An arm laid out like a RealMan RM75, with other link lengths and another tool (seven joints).
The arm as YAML. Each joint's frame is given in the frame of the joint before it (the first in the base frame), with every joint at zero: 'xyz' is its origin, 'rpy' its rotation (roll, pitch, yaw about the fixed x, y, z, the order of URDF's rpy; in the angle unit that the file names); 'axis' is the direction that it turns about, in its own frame. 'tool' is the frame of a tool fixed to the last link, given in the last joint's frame.
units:
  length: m
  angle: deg
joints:
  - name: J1
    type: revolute
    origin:
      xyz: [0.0, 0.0, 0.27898]
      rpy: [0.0, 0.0, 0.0]
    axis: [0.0, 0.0, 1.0]
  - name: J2
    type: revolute
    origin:
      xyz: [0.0, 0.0, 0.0]
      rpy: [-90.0, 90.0, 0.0]
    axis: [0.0, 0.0, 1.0]
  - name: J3
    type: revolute
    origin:
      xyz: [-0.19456, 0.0, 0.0]
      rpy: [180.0, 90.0, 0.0]
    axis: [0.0, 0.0, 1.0]
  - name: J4
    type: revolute
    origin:
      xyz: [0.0, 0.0, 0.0]
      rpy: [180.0, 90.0, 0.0]
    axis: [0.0, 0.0, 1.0]
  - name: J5
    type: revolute
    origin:
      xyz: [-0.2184, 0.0, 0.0]
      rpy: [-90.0, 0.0, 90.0]
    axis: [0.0, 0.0, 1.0]
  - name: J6
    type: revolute
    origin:
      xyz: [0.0, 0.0, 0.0]
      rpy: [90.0, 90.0, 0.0]
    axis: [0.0, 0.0, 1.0]
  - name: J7
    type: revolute
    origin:
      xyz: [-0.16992, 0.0, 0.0]
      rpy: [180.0, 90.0, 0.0]
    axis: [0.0, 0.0, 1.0]
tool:
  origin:
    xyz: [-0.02, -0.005, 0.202]
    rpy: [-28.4, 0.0, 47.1]
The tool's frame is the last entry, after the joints.
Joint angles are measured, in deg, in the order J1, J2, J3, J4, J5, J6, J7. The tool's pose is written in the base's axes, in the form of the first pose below.
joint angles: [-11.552, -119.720, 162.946, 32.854, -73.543, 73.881, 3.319]
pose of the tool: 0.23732 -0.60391 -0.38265 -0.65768 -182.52 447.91 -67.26
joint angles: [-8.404, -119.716, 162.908, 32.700, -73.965, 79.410, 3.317]
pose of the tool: 0.26511 -0.58456 -0.36054 -0.67677 -192.45 438.51 -34.40
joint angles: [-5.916, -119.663, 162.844, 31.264, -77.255, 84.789, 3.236]
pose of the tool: 0.31453 -0.56005 -0.33879 -0.68749 -220.15 430.45 7.84
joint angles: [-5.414, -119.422, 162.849, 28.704, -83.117, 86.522, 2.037]
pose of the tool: 0.36629 -0.53464 -0.33657 -0.68316 -262.89 427.80 40.82
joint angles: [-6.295, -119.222, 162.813, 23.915, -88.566, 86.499, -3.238]
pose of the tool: 0.39873 -0.50482 -0.34130 -0.68534 -304.32 427.09 70.73
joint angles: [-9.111, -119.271, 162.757, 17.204, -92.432, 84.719, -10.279]
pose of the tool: 0.40953 -0.48604 -0.34396 -0.69119 -331.78 435.77 95.36
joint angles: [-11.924, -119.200, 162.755, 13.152, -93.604, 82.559, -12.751]
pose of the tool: 0.41014 -0.49293 -0.34291 -0.68645 -338.04 449.49 103.95
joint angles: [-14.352, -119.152, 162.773, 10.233, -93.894, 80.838, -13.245]
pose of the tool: 0.41052 -0.50836 -0.33841 -0.67715 -337.36 462.60 108.11
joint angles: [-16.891, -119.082, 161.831, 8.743, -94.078, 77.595, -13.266]
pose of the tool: 0.41207 -0.51321 -0.34584 -0.66874 -341.07 477.83 106.34
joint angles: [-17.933, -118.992, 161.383, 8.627, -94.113, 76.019, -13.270]
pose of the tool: 0.41083 -0.51288 -0.35183 -0.66662 -342.22 484.48 103.36
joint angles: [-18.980, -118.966, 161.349, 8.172, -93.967, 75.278, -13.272]
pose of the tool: 0.40708 -0.51807 -0.35140 -0.66514 -338.06 490.79 101.75
